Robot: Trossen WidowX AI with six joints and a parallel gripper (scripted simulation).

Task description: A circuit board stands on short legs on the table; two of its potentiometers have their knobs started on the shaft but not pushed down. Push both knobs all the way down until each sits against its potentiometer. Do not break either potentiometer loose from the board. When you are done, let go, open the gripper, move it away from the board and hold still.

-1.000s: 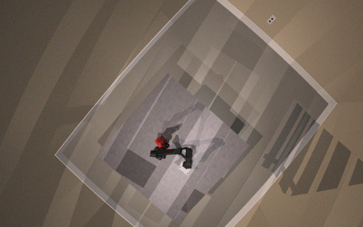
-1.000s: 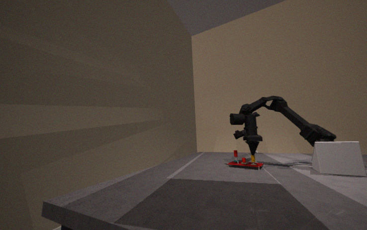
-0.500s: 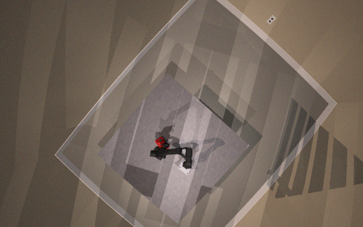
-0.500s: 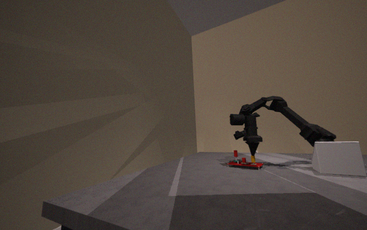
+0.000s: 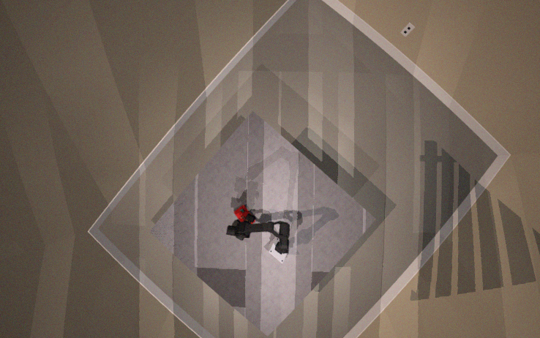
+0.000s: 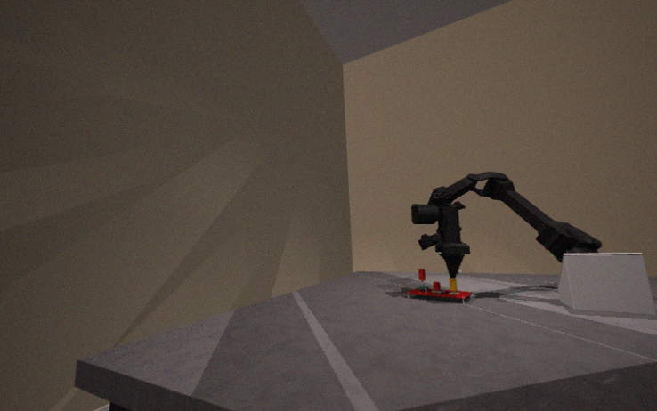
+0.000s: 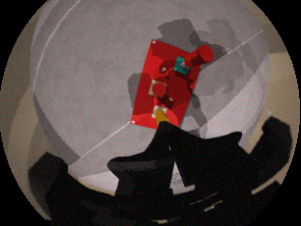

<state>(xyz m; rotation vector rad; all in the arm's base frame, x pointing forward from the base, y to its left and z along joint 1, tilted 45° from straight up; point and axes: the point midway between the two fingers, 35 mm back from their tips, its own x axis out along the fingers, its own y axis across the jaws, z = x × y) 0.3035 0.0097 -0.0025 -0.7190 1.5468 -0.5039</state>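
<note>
My gripper tip is 20 mm above the yellow knob. The rest, counted from my gripper tip: red knob (90 mm ahead, 40 mm to the right).
</note>
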